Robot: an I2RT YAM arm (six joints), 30 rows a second.
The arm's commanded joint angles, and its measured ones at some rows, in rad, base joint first. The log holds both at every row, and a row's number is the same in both.
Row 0, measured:
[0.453 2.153 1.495 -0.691 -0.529 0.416]
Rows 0 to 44, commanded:
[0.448 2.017 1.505 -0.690 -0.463 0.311]
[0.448 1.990 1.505 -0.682 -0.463 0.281]
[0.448 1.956 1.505 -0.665 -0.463 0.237]
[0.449 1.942 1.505 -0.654 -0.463 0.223]
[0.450 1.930 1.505 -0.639 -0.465 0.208]
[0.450 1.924 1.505 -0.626 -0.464 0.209]
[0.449 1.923 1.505 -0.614 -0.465 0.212]
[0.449 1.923 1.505 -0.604 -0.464 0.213]
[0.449 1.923 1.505 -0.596 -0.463 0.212]
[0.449 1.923 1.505 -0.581 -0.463 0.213]
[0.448 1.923 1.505 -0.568 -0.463 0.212]
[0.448 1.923 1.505 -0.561 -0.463 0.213]
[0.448 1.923 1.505 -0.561 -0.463 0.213]
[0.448 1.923 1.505 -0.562 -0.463 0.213]
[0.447 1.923 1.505 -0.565 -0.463 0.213]
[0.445 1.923 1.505 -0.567 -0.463 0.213]
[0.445 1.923 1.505 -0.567 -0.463 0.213]
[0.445 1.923 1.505 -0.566 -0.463 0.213]
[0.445 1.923 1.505 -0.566 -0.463 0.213]
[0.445 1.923 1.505 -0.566 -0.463 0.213]
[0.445 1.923 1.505 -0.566 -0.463 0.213]
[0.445 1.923 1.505 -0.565 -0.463 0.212]
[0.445 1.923 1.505 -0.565 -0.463 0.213]
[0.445 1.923 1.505 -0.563 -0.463 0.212]
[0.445 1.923 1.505 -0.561 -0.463 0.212]
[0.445 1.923 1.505 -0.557 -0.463 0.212]
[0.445 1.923 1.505 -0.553 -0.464 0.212]
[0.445 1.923 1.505 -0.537 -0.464 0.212]
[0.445 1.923 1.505 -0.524 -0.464 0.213]
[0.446 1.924 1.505 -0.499 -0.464 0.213]
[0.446 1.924 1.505 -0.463 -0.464 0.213]
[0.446 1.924 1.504 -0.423 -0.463 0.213]
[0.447 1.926 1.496 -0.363 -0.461 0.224]
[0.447 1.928 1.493 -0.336 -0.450 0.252]
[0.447 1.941 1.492 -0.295 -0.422 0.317]
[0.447 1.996 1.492 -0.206 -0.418 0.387]
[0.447 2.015 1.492 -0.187 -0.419 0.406]
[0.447 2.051 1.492 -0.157 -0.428 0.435]
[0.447 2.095 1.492 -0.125 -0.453 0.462]
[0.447 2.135 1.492 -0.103 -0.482 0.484]
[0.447 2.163 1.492 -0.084 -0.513 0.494]
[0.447 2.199 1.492 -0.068 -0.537 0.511]
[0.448 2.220 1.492 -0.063 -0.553 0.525]
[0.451 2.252 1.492 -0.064 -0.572 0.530]
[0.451 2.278 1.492 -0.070 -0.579 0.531]
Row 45, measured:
[0.449 2.205 1.496 -0.072 -0.502 0.477]
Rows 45 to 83, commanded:
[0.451 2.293 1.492 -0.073 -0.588 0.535]
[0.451 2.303 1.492 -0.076 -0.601 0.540]
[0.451 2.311 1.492 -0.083 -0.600 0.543]
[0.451 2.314 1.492 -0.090 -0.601 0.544]
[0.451 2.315 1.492 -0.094 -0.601 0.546]
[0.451 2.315 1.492 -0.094 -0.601 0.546]
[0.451 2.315 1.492 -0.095 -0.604 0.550]
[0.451 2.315 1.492 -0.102 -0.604 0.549]
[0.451 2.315 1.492 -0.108 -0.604 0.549]
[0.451 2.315 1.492 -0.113 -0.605 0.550]
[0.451 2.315 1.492 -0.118 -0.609 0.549]
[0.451 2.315 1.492 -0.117 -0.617 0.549]
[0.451 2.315 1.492 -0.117 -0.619 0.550]
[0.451 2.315 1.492 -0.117 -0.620 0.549]
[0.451 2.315 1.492 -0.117 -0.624 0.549]
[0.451 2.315 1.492 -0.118 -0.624 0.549]
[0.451 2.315 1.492 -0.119 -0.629 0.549]
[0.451 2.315 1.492 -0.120 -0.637 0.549]
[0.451 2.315 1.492 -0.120 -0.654 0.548]
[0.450 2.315 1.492 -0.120 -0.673 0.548]
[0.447 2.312 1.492 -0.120 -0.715 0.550]
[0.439 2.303 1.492 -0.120 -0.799 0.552]
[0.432 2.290 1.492 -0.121 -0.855 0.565]
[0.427 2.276 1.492 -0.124 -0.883 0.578]
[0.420 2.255 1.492 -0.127 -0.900 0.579]
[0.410 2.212 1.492 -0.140 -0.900 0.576]
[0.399 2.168 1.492 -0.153 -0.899 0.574]
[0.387 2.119 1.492 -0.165 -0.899 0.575]
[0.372 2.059 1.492 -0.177 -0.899 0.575]
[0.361 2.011 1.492 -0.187 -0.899 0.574]
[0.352 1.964 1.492 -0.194 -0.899 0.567]
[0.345 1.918 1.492 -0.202 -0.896 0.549]
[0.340 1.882 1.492 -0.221 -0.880 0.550]
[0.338 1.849 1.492 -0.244 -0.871 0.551]
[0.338 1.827 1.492 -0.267 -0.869 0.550]
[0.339 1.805 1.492 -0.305 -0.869 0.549]
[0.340 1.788 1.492 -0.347 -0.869 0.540]
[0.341 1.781 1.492 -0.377 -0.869 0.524]
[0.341 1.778 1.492 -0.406 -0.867 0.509]
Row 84, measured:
[0.333 1.791 1.494 -0.337 -0.862 0.560]
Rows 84 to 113, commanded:
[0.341 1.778 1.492 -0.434 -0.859 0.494]
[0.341 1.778 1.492 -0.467 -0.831 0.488]
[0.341 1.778 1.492 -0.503 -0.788 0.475]
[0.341 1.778 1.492 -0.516 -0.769 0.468]
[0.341 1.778 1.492 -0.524 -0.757 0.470]
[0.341 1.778 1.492 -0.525 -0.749 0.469]
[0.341 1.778 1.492 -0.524 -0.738 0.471]
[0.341 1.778 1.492 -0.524 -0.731 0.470]
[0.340 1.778 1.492 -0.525 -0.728 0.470]
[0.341 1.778 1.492 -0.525 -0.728 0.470]
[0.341 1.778 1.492 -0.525 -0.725 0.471]
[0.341 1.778 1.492 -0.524 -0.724 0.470]
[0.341 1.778 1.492 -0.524 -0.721 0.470]
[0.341 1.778 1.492 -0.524 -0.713 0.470]
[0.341 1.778 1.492 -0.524 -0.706 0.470]
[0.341 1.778 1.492 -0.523 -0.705 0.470]
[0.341 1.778 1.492 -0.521 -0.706 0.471]
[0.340 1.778 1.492 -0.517 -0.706 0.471]
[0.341 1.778 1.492 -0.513 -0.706 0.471]
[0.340 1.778 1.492 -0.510 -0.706 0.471]
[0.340 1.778 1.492 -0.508 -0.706 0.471]
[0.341 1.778 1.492 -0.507 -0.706 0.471]
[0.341 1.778 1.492 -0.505 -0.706 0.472]
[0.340 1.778 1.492 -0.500 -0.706 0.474]
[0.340 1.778 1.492 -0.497 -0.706 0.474]
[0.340 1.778 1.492 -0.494 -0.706 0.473]
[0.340 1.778 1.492 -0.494 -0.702 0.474]
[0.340 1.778 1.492 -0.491 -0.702 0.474]
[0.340 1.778 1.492 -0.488 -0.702 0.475]
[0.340 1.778 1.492 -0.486 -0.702 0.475]
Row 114, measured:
[0.338 1.781 1.493 -0.493 -0.713 0.492]
